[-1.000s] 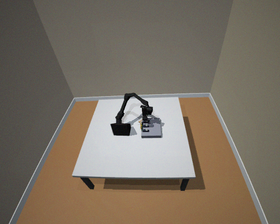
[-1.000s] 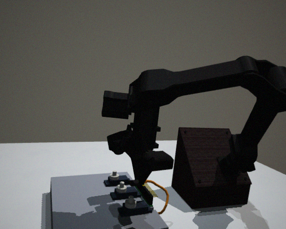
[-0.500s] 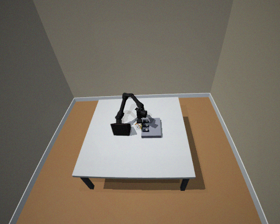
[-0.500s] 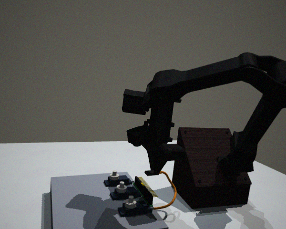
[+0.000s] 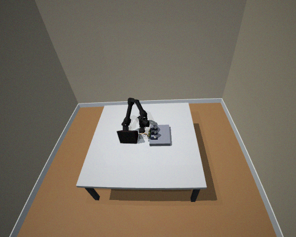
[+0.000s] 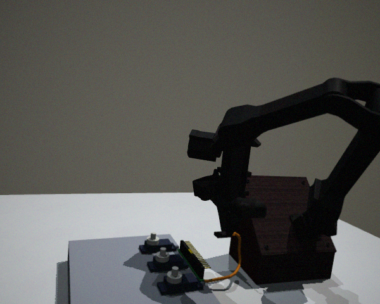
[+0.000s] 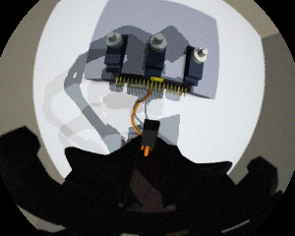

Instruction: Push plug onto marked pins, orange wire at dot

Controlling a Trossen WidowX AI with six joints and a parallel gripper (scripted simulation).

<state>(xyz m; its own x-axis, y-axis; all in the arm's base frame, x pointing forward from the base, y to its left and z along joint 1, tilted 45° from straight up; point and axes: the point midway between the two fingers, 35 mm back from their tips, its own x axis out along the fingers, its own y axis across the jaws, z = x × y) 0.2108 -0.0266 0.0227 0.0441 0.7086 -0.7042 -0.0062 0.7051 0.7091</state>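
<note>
Right now my gripper tip is 80 mm short of the yellow band and 30 mm above it. Round my gripper tip: grey printed holder: 240 mm ahead, 80 mm below, 10 mm to the left.
</note>
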